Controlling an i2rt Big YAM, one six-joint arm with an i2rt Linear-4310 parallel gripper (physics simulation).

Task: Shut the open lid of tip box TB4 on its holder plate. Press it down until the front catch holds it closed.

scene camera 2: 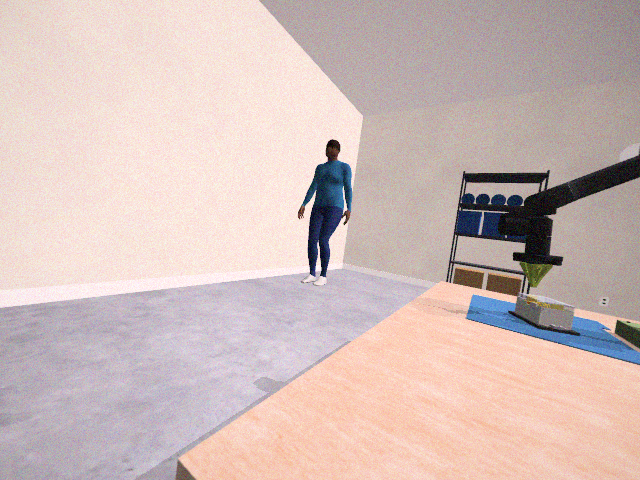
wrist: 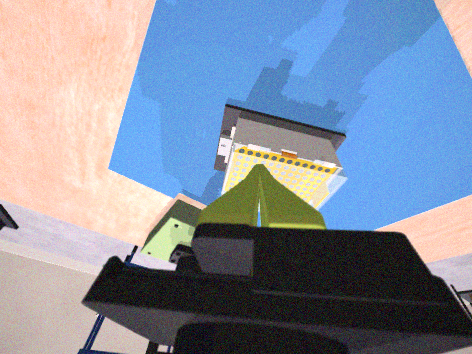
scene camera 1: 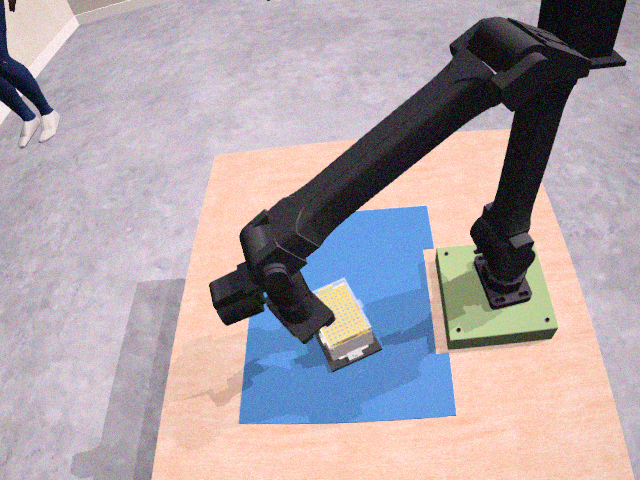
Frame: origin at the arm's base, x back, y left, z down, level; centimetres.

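Seen in the pictures: gripper, fingertip midpoint: (scene camera 2: 533,287) (wrist: 259,170) (scene camera 1: 312,331); arm's base, link origin: (scene camera 1: 501,280).
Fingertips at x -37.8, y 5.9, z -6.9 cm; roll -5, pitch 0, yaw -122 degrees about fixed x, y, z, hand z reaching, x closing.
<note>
Pixels of each thing's middle, then the offset from my fingertips to it. "pt": a spot on its surface instead. Level surfaces: height alone.
- Tip box TB4, body centre: (wrist: 274,169) (scene camera 1: 339,320) (scene camera 2: 542,311) dx +4.7, dy -5.3, dz +7.4 cm
- clear lid, surface spot: (wrist: 336,186) pt dx +0.4, dy -9.9, dz +3.5 cm
- blue mat, surface height: dz +11.2 cm
Tip box TB4 (scene camera 1: 343,317) (scene camera 2: 542,315) (wrist: 285,134), grey-walled with a yellow tip rack, sits on its dark holder plate (scene camera 1: 336,365) (wrist: 230,116). The clear lid (scene camera 1: 338,283) (wrist: 336,186) lies over the rack, low and close to flat; it looks slightly tilted in scene view 2. I cannot tell whether the front catch is engaged. My gripper (scene camera 2: 535,285) (wrist: 259,170) is shut and empty, pointing down, with its green-yellow fingertips at or just above the lid; contact is unclear. In scene view 1 the wrist hides the fingertips and part of the box.
The box stands on a blue mat (scene camera 1: 289,403) (scene camera 2: 485,310) (wrist: 185,65) on the wooden table. The arm's green base block (scene camera 1: 460,310) (wrist: 167,235) stands beside the mat. A person (scene camera 2: 329,191) and a shelf rack (scene camera 2: 506,177) stand beyond the table.
</note>
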